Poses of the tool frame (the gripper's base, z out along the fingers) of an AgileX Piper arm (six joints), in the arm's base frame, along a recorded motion.
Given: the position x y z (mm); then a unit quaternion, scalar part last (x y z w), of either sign.
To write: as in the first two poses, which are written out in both.
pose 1, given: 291.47 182.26 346.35 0.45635 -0.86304 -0.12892 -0.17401
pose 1, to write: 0.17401 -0.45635 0.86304 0.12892 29.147 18.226 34.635
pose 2, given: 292.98 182.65 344.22 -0.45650 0.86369 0.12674 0.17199
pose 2, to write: 0.17199 -0.45650 0.86369 0.12674 29.298 18.265 34.422
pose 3, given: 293.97 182.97 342.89 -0.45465 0.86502 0.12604 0.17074
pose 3, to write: 0.17074 -0.45465 0.86502 0.12604 29.397 18.297 34.289
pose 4, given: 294.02 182.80 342.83 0.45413 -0.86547 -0.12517 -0.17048
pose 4, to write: 0.17048 -0.45413 0.86547 0.12517 29.402 18.280 34.283
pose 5, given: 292.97 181.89 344.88 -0.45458 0.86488 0.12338 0.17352
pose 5, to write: 0.17352 -0.45458 0.86488 0.12338 29.297 18.189 34.488
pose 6, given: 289.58 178.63 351.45 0.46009 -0.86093 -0.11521 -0.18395
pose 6, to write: 0.18395 -0.46009 0.86093 0.11521 28.958 17.863 35.145
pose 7, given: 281.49 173.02 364.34 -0.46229 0.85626 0.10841 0.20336
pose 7, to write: 0.20336 -0.46229 0.85626 0.10841 28.149 17.302 36.434
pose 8, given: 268.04 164.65 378.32 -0.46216 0.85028 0.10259 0.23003
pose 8, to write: 0.23003 -0.46216 0.85028 0.10259 26.804 16.465 37.832
